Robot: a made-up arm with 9 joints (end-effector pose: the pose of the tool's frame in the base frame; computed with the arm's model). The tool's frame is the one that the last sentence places.
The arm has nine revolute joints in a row. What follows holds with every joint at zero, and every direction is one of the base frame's.
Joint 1 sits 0.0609 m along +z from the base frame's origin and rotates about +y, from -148.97 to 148.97 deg.
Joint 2 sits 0.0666 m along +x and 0.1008 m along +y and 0.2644 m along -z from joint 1 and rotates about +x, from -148.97 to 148.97 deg.
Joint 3 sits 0.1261 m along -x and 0.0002 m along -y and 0.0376 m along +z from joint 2 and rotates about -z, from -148.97 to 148.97 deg.
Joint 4 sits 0.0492 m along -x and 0.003 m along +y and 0.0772 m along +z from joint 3 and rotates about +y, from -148.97 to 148.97 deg.
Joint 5 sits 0.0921 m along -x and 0.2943 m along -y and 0.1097 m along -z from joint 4 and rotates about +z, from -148.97 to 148.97 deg.
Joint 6 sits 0.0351 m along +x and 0.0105 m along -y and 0.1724 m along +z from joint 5 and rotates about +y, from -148.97 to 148.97 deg.
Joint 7 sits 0.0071 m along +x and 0.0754 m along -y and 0.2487 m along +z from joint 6 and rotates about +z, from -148.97 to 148.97 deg.
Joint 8 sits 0.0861 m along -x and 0.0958 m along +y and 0.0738 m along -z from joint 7 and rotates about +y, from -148.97 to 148.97 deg.
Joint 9 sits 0.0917 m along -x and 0.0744 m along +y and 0.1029 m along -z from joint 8 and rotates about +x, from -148.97 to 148.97 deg.
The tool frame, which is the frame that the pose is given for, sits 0.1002 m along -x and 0.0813 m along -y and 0.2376 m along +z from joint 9; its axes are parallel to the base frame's.
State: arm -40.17 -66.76 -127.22 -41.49 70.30 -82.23 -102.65 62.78 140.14
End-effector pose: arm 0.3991 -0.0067 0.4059 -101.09 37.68 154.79
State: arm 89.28 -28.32 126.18 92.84 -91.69 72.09 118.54 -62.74 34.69
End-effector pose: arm 0.0040 0.5903 0.3771 77.27 -64.89 -165.14
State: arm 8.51 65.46 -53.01 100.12 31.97 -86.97 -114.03 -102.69 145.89
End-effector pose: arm 0.3465 -0.0791 -0.6204 155.42 -19.22 -57.31
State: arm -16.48 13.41 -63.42 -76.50 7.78 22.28 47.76 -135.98 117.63
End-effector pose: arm -0.0228 -0.2418 0.0646 -1.00 6.02 -80.78
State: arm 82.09 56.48 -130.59 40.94 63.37 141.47 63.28 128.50 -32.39
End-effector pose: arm -0.2884 -0.0931 0.0078 89.64 -16.27 13.35
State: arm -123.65 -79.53 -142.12 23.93 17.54 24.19 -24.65 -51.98 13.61
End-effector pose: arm 0.0983 0.5534 0.4280 -91.76 19.65 12.39
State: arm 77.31 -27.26 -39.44 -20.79 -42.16 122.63 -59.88 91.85 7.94
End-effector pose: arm -0.0487 -0.2584 -0.3207 22.70 -82.52 58.00
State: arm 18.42 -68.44 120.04 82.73 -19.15 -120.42 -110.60 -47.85 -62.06
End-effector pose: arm -0.3042 0.4803 0.2375 18.76 27.81 102.51
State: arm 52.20 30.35 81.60 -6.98 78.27 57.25 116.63 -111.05 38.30
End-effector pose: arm -0.3305 0.0272 0.2071 158.22 32.82 -36.04
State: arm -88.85 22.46 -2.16 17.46 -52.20 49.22 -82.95 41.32 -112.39
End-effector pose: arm 0.5330 -0.2967 0.3115 -30.23 75.80 -11.90
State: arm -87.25 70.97 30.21 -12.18 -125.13 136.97 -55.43 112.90 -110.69
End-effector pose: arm 0.8072 0.2133 -0.2117 -41.97 -24.30 -107.70
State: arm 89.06 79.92 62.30 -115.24 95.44 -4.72 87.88 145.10 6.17
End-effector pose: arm -0.2657 0.2252 0.5011 126.73 9.32 -86.01
